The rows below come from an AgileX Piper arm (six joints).
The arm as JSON. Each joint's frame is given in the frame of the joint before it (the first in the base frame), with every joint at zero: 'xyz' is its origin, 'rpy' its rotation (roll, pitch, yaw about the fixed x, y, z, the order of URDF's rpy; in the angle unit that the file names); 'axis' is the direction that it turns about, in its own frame. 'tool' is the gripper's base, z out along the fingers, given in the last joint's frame.
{
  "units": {
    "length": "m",
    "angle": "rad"
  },
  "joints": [
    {
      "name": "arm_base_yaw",
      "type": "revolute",
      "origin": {
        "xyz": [
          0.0,
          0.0,
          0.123
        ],
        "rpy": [
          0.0,
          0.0,
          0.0
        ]
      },
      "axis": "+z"
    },
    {
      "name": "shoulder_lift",
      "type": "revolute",
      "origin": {
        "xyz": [
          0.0,
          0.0,
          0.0
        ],
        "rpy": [
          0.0,
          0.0,
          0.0
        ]
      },
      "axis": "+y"
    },
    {
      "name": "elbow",
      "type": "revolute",
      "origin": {
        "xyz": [
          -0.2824,
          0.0,
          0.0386
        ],
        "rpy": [
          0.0,
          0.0,
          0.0
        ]
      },
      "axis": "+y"
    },
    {
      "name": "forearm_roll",
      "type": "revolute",
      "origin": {
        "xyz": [
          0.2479,
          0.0,
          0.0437
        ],
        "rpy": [
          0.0,
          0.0,
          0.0
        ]
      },
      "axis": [
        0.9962,
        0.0,
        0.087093
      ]
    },
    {
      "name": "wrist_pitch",
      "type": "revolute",
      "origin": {
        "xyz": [
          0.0,
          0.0,
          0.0
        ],
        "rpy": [
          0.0,
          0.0,
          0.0
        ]
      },
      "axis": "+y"
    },
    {
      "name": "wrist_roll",
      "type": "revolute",
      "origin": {
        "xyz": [
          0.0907,
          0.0,
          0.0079
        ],
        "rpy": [
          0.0,
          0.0,
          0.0
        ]
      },
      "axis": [
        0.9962,
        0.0,
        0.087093
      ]
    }
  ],
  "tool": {
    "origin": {
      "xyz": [
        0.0,
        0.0,
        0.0
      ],
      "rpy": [
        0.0,
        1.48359,
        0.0
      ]
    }
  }
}
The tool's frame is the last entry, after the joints.
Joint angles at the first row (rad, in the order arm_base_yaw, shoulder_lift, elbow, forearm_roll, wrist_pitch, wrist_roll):
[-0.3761 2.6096 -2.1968 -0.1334 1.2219 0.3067]
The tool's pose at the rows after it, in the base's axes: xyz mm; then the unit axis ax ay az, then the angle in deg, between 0 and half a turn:
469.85 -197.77 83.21 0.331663 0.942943 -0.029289 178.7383
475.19 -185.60 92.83 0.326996 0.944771 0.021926 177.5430
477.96 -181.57 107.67 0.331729 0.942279 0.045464 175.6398
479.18 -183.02 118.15 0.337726 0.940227 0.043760 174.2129
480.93 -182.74 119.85 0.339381 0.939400 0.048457 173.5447
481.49 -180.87 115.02 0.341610 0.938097 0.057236 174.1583
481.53 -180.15 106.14 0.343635 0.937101 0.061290 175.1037
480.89 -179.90 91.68 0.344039 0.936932 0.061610 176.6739
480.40 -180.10 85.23 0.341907 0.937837 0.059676 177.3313
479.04 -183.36 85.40 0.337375 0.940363 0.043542 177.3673
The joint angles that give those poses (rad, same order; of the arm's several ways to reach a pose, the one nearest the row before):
[-0.3882 2.6086 -2.1968 -0.0611 1.2219 0.3085]
[-0.3805 2.5896 -2.1969 0.0487 1.2248 0.2703]
[-0.3797 2.5621 -2.1987 0.0999 1.2237 0.2666]
[-0.3810 2.5475 -2.2106 0.0967 1.2245 0.2803]
[-0.3809 2.5489 -2.2196 0.1070 1.2208 0.2812]
[-0.3801 2.5587 -2.2196 0.1249 1.2226 0.2814]
[-0.3801 2.5756 -2.2185 0.1329 1.2214 0.2823]
[-0.3801 2.6033 -2.2177 0.1329 1.2204 0.2813]
[-0.3801 2.6157 -2.2174 0.1286 1.2193 0.2772]
[-0.3813 2.6148 -2.2175 0.0945 1.2193 0.2769]

